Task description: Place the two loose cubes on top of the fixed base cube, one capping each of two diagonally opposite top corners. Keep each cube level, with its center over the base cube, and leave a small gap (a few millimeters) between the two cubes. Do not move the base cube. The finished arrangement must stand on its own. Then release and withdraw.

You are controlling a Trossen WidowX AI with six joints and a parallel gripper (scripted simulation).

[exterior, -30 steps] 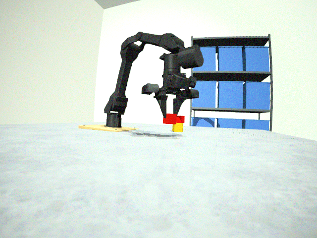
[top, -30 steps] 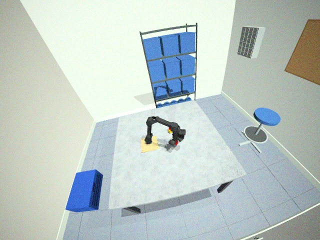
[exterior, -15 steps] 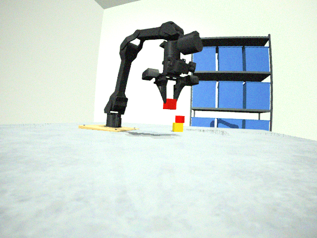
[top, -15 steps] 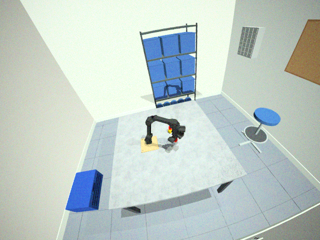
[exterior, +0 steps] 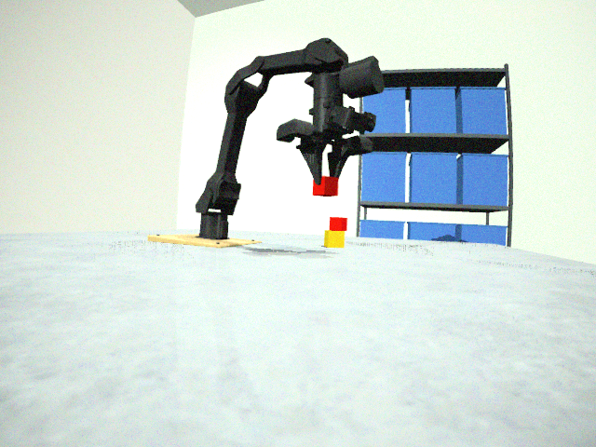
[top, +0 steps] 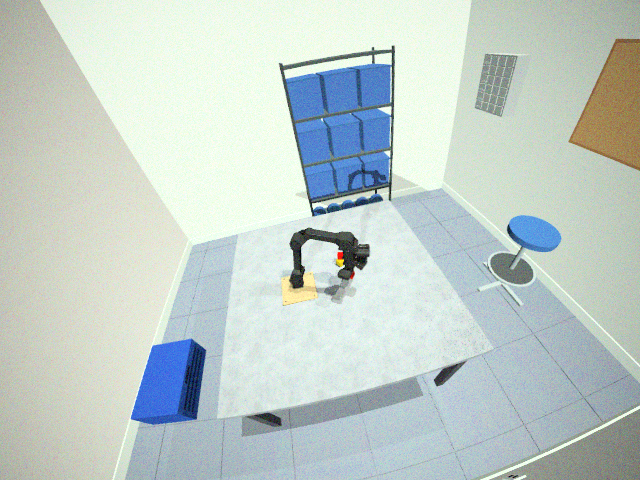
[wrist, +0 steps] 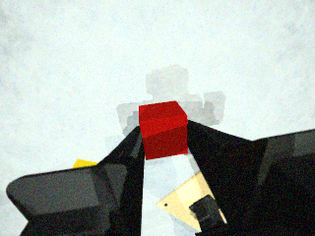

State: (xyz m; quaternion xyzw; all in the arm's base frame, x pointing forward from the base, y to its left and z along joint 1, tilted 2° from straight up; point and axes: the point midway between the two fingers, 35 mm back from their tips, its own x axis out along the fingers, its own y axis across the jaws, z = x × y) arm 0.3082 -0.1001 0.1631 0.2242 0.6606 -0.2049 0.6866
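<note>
My gripper tip is 3 cm past the yellow base cube, 20 cm to the right of it and 11 cm above it.
</note>
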